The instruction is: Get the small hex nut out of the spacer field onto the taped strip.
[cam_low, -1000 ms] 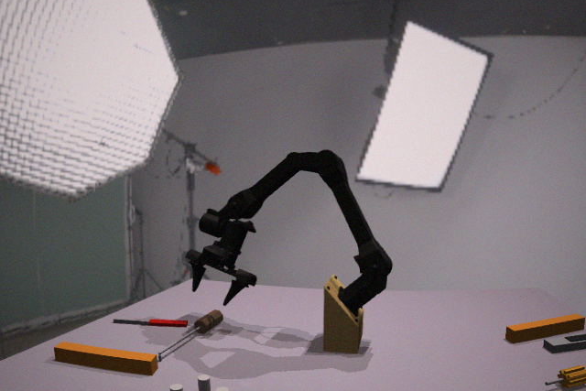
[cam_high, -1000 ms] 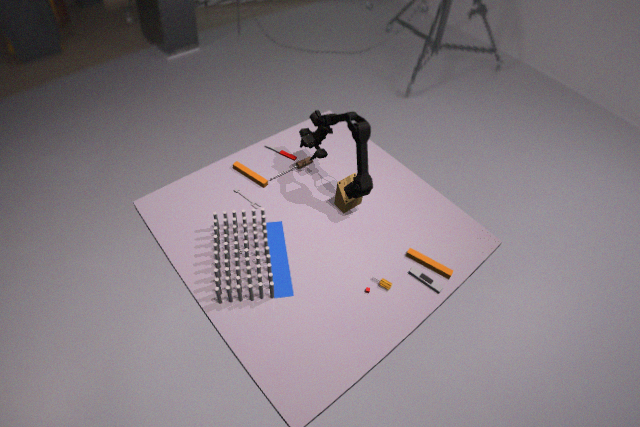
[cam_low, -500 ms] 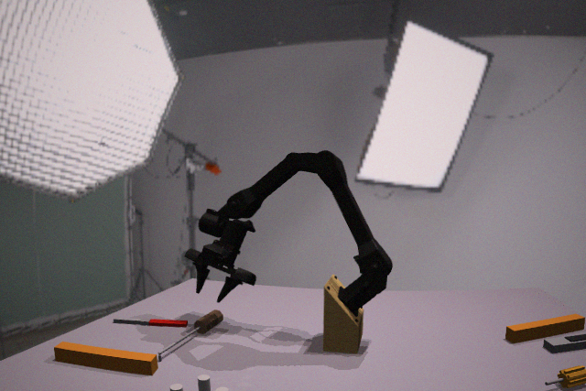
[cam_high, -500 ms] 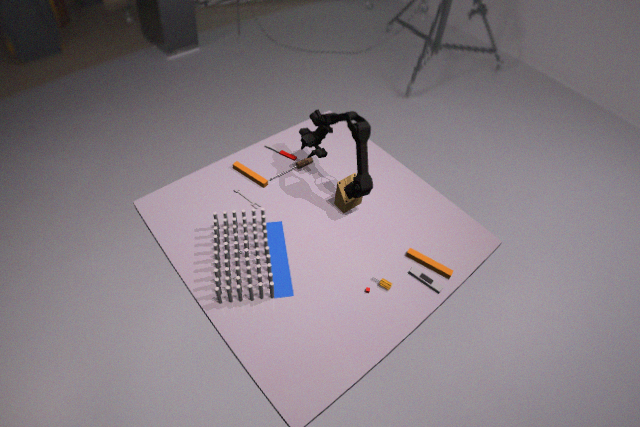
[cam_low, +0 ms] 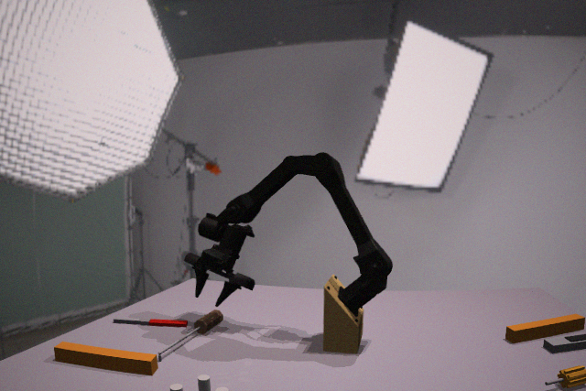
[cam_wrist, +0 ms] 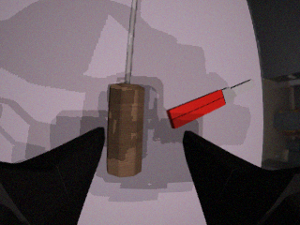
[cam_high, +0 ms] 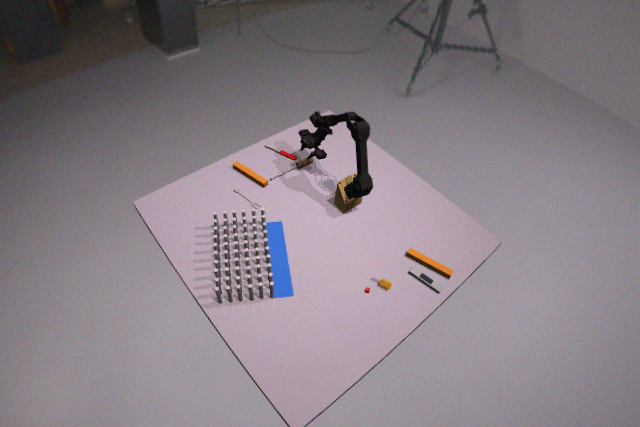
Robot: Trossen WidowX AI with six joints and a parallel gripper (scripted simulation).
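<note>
Right now the hook tool is 10 cm ahead of my gripper tip and 6 cm below it. Also, from my gripper tip: red-handled tool 4 cm ahead, 16 cm to the right, 7 cm below; then blue taped strip 48 cm ahead, 37 cm to the left, 7 cm below; then small yellow tool 23 cm ahead, 77 cm to the left, 6 cm below.
</note>
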